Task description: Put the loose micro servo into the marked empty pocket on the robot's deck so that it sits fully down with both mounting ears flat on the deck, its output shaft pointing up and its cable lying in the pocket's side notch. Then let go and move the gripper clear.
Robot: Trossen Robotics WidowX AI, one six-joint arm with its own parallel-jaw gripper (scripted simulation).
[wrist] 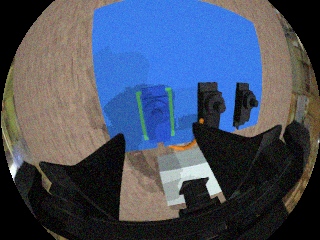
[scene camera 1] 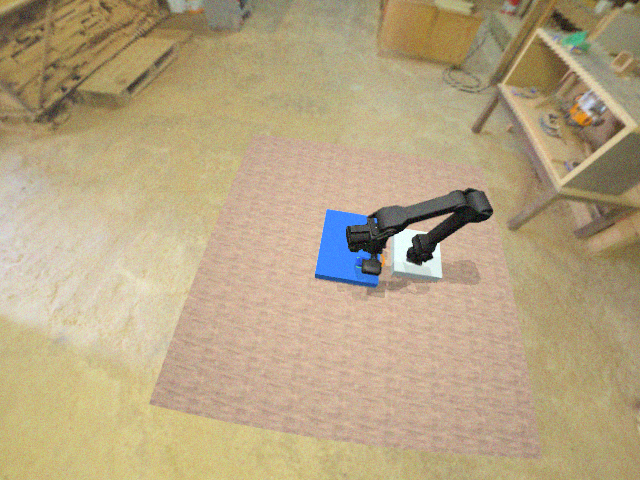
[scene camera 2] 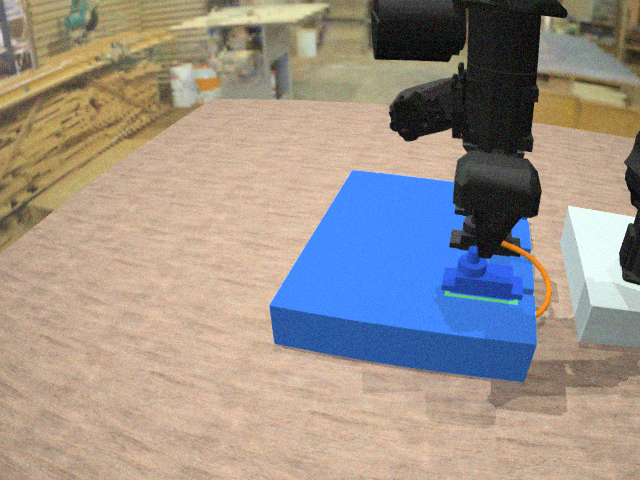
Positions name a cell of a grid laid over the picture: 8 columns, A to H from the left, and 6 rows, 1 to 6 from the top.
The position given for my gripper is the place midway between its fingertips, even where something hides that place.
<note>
My gripper (scene camera 2: G3) is open, holding nothing. Also in view: a blue micro servo (scene camera 2: F4) and a blue deck (scene camera 2: E4).
The blue micro servo shows as well in the wrist view (wrist: D3). My gripper also shows in the wrist view (wrist: D4). The blue deck is seen too in the wrist view (wrist: D2) and in scene camera 1 (scene camera 1: E4).
</note>
